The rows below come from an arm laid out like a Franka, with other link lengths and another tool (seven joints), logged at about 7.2 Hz.
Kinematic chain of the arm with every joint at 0, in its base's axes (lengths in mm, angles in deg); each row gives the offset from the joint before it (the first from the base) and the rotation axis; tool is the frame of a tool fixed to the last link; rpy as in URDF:
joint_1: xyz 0 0 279.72 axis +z
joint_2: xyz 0 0 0 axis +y
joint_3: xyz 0 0 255.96 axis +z
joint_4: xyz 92.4 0 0 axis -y
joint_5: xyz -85.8 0 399.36 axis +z
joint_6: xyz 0 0 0 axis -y
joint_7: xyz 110 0 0 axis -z
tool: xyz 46 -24 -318.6 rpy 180 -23.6 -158.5
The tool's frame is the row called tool.
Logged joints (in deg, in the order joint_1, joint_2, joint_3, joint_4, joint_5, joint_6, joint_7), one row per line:
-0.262 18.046 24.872 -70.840 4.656 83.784 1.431
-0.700 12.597 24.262 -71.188 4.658 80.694 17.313
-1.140 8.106 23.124 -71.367 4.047 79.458 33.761
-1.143 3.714 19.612 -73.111 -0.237 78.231 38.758
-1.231 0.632 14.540 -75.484 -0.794 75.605 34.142
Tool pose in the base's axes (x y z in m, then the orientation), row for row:
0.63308 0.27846 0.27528 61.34 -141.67 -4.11
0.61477 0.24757 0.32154 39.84 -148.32 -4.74
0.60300 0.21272 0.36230 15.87 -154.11 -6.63
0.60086 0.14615 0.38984 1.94 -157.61 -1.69
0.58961 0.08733 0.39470 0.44 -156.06 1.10
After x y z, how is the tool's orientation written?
As a rotation vector, in degrees.
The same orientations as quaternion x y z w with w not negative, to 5 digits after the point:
0.38735 -0.89461 -0.02595 0.22126
0.25246 -0.93990 -0.03004 0.22792
0.09993 -0.97040 -0.04175 0.21587
0.01207 -0.98088 -0.01052 0.19397
0.00276 -0.97824 0.00690 0.20736

